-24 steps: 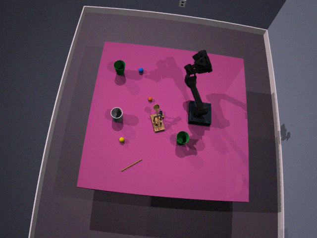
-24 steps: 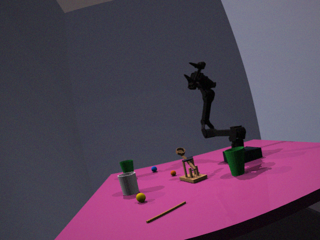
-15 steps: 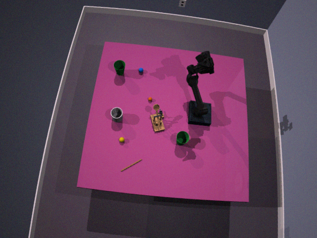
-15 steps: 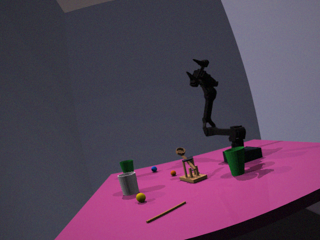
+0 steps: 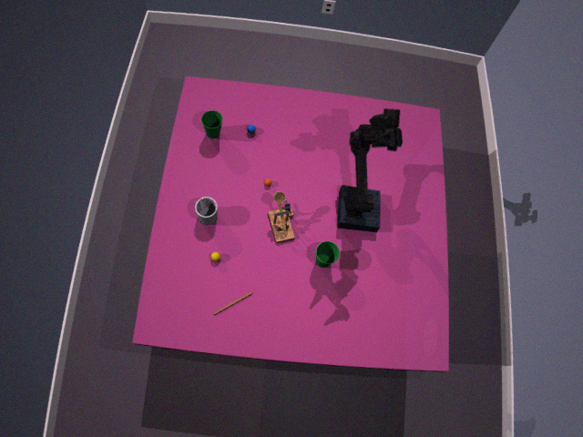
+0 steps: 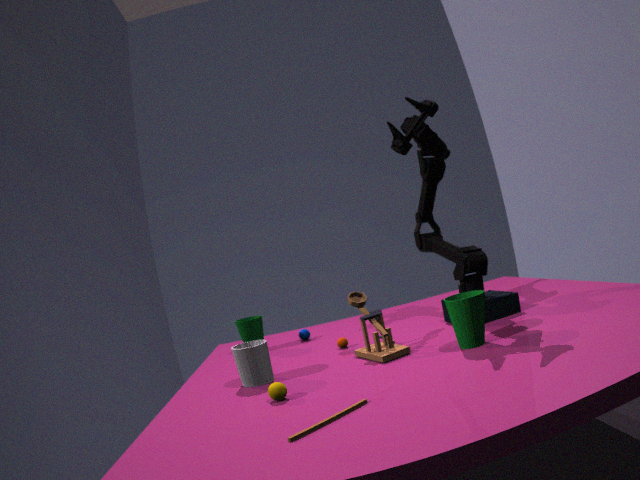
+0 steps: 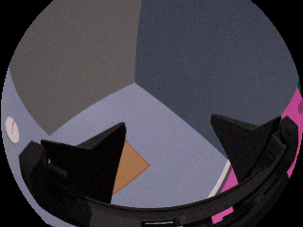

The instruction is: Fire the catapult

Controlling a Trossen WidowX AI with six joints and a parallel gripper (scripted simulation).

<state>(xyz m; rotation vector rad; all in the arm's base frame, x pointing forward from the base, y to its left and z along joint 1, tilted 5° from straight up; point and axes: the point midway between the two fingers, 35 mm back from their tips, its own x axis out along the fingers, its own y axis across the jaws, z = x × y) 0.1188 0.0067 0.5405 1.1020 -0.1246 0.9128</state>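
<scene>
The wooden catapult is 20 cm ahead of my gripper tip, 7 cm to the left of it and 56 cm below it. The rest, counted from my gripper tip: orange ball (29 cm ahead, 8 cm to the right, 62 cm below); then yellow ball (43 cm ahead, 31 cm to the left, 61 cm below); then white mug (51 cm ahead, 13 cm to the left, 60 cm below).
</scene>
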